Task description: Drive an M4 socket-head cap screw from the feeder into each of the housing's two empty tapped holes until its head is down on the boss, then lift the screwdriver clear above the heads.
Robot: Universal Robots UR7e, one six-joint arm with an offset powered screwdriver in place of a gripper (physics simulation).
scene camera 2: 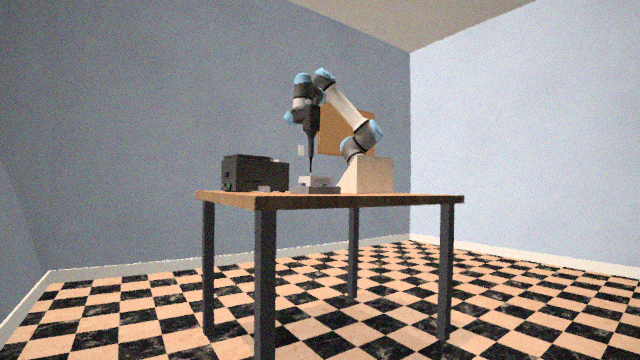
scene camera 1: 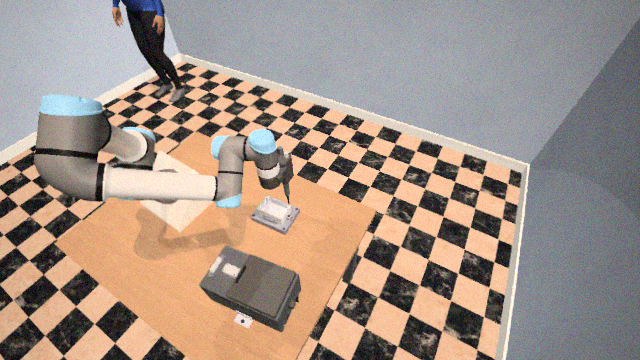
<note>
I see a dark box-shaped feeder (scene camera 2: 277,176).
</note>
